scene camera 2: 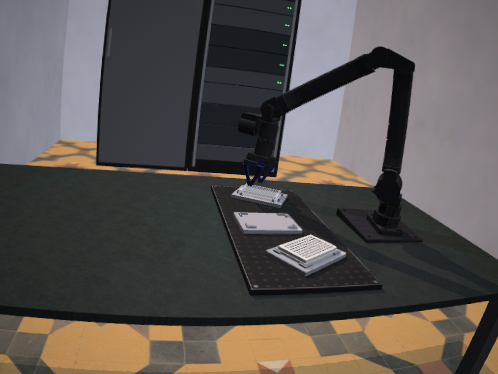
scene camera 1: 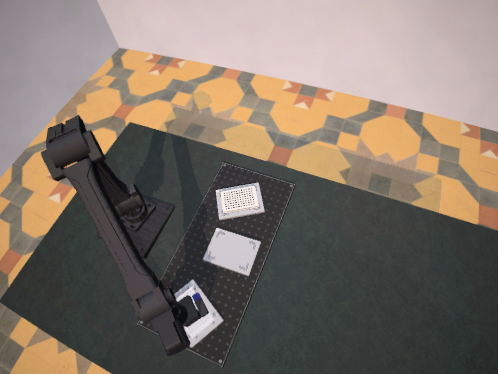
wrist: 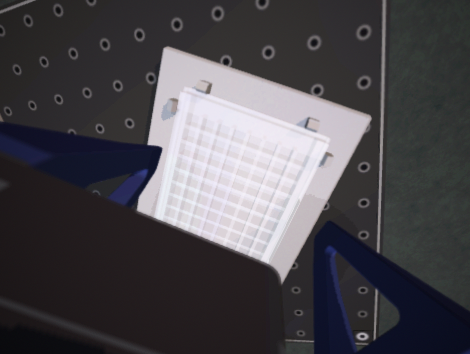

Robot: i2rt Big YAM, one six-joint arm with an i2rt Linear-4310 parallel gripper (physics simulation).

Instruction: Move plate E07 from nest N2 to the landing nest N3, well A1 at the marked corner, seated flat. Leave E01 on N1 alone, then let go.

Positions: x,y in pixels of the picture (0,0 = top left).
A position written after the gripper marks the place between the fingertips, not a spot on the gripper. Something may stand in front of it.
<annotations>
The gripper (scene camera 2: pixel 254 184) is open, holding nothing. Also in view: a clear well plate (wrist: pixel 233 175).
</annotations>
